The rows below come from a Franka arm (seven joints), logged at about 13 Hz.
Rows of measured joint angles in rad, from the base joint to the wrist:
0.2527 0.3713 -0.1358 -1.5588 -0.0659 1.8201 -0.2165
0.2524 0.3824 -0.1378 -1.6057 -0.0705 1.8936 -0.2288
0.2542 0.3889 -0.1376 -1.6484 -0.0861 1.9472 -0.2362
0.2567 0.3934 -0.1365 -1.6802 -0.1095 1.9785 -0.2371
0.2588 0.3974 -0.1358 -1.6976 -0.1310 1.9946 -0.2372
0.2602 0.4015 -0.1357 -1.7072 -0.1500 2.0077 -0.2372
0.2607 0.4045 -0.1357 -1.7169 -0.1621 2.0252 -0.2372
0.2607 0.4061 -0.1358 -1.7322 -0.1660 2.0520 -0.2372
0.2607 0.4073 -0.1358 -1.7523 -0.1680 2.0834 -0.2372
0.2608 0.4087 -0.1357 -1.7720 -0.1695 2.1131 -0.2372
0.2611 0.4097 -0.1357 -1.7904 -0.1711 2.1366 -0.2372
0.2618 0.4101 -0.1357 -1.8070 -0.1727 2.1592 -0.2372
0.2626 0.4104 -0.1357 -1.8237 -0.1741 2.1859 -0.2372
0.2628 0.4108 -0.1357 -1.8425 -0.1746 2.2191 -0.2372
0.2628 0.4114 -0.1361 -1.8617 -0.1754 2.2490 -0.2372
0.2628 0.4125 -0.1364 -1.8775 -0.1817 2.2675 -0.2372
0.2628 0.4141 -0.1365 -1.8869 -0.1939 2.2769 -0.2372
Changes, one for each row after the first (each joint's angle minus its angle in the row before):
-0.0003 0.0111 -0.0020 -0.0469 -0.0046 0.0735 -0.0123
0.0018 0.0065 0.0002 -0.0427 -0.0156 0.0536 -0.0074
0.0025 0.0045 0.0011 -0.0318 -0.0234 0.0313 -0.0009
0.0021 0.0040 0.0007 -0.0174 -0.0215 0.0161 -0.0001
0.0014 0.0041 0.0001 -0.0096 -0.0190 0.0131 0.0000
0.0005 0.0030 0.0000 -0.0097 -0.0121 0.0175 0.0000
0.0000 0.0016 -0.0001 -0.0153 -0.0039 0.0268 0.0000
0.0000 0.0012 0.0000 -0.0201 -0.0020 0.0314 0.0000
0.0001 0.0014 0.0001 -0.0197 -0.0015 0.0297 0.0000
0.0003 0.0010 0.0000 -0.0184 -0.0016 0.0235 0.0000
0.0007 0.0004 0.0000 -0.0166 -0.0016 0.0226 0.0000
0.0008 0.0003 0.0000 -0.0167 -0.0014 0.0267 0.0000
0.0002 0.0004 0.0000 -0.0188 -0.0005 0.0332 0.0000
0.0000 0.0006 -0.0004 -0.0192 -0.0008 0.0299 0.0000
0.0000 0.0011 -0.0003 -0.0158 -0.0063 0.0185 0.0000
0.0000 0.0016 -0.0001 -0.0094 -0.0122 0.0094 0.0000

